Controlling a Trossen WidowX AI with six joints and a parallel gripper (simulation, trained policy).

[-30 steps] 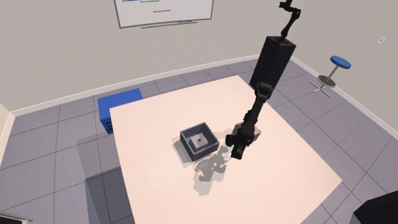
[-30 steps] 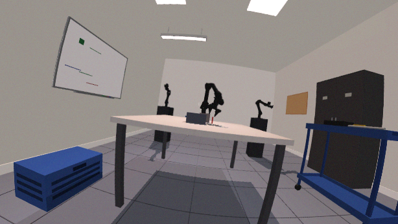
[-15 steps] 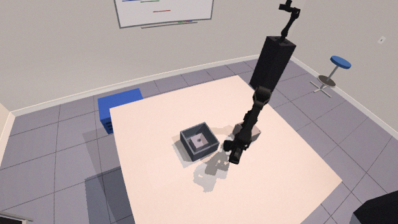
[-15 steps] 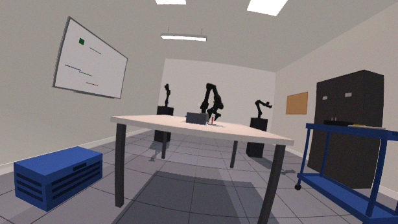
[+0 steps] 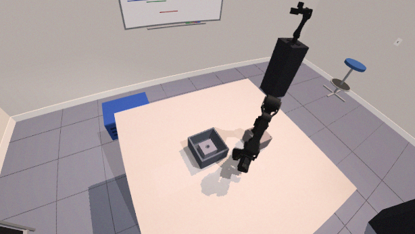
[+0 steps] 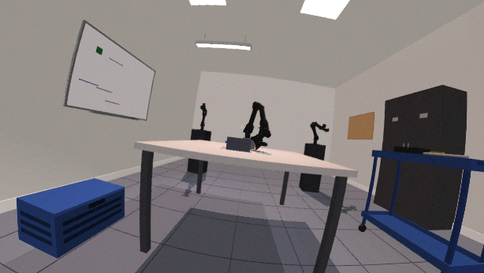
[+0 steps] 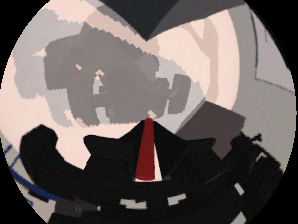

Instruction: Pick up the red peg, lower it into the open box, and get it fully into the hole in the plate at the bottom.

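Now: gripper tip 21 cm short of the light grey plate, 14 cm to the left of it and 4 cm below it. The rest, counted from my gripper tip: dark grey box (21 cm ahead, 14 cm to the right, 2 cm above); red peg (1 cm ahead, 1 cm to the left, 3 cm above).
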